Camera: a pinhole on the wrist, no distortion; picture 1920 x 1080 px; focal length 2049.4 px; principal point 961.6 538.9 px. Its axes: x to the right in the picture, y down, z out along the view. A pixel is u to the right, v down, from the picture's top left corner.
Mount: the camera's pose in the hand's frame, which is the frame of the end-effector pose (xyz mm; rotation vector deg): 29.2 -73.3 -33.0 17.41 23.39 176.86
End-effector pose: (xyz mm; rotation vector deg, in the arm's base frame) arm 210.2 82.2 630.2 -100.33 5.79 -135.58
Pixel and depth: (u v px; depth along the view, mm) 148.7 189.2 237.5
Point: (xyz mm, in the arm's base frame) 321.8 36.7 831.9
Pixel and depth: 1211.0 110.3 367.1
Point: 494.8 -4.7 756.0
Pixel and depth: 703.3 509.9 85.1
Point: 231.6 123.6 705.1
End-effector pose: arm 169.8 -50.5 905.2 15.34 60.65 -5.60
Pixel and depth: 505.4 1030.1 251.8
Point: 399.1 -166.2 874.1
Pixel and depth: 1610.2 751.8 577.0
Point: 633.8 -178.4 1202.0
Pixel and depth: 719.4 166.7 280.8
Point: 416.8 -56.3 911.1
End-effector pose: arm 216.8 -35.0 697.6 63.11 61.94 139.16
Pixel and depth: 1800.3 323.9 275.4
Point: 415.1 56.9 808.7
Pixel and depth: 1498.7 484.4 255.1
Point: 369.1 85.5 800.8
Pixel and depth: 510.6 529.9 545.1
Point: 387.0 288.4 1079.3
